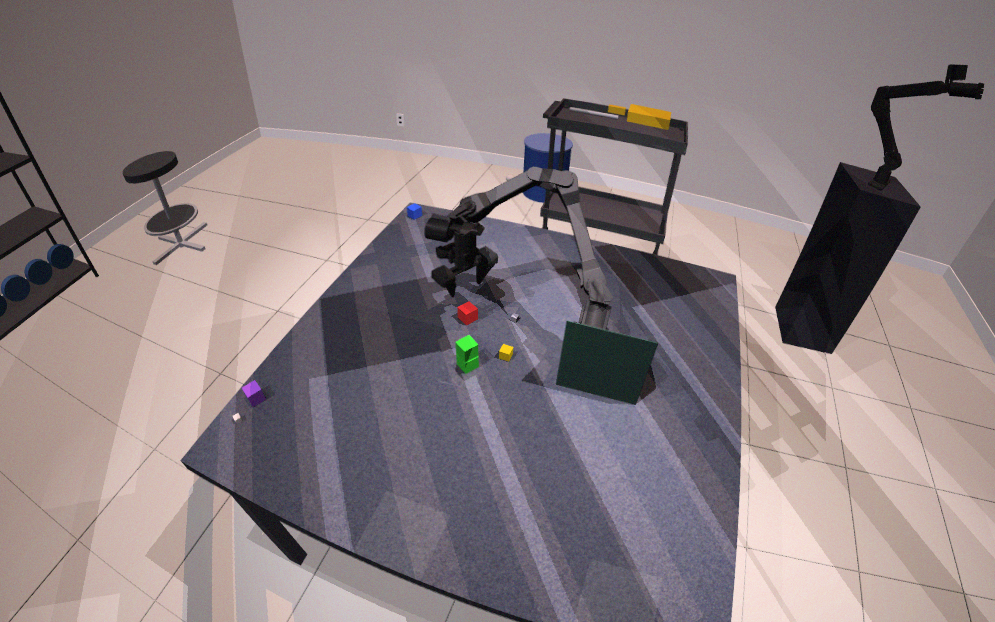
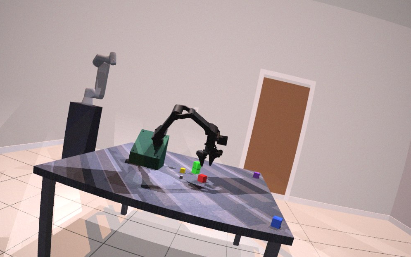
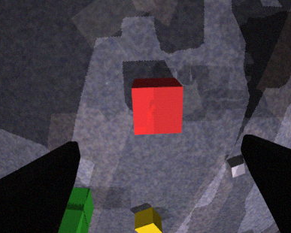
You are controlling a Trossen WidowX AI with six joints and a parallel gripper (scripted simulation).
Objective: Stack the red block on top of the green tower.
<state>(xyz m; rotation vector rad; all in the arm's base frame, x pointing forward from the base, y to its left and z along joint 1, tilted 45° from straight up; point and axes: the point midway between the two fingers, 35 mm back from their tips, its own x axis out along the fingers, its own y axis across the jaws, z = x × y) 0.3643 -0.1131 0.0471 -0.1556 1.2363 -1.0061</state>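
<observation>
Right now my gripper tip is 1 cm past the red block and 9 cm above it. The rest, counted from my gripper tip: tiny grey cube 14 cm behind, 4 cm to the right, 10 cm below; then small yellow block 15 cm behind, 11 cm to the left, 9 cm below; then blue block 39 cm ahead, 48 cm to the right, 9 cm below.
</observation>
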